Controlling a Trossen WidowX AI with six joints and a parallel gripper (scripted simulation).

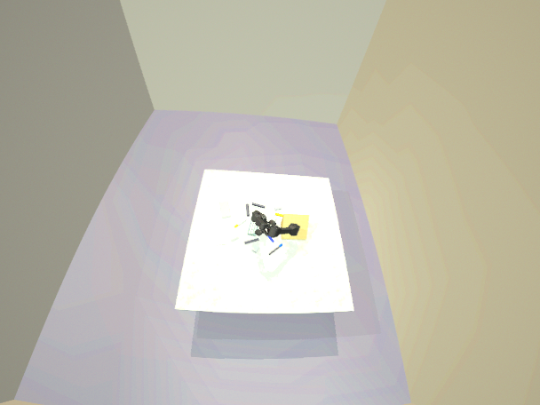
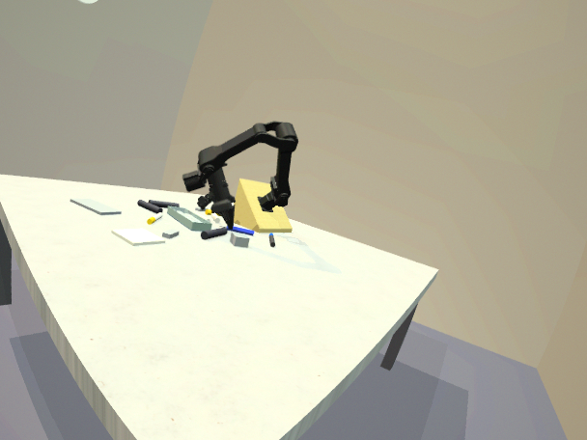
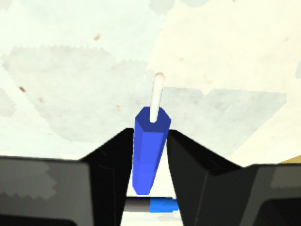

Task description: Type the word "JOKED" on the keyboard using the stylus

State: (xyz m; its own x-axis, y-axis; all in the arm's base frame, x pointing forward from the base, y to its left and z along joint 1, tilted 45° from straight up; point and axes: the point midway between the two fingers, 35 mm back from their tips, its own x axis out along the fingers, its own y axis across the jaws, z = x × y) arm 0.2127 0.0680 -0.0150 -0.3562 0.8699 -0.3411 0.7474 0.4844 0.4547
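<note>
Right now my gripper tip is 20 mm short of the grey stylus tip and 30 mm to the left of it. The rest, counted from my gripper tip: yellow pen (130 mm behind, 200 mm to the right); then blue stylus (right at my gripper tip); then grey block (90 mm behind, 280 mm to the right).
</note>
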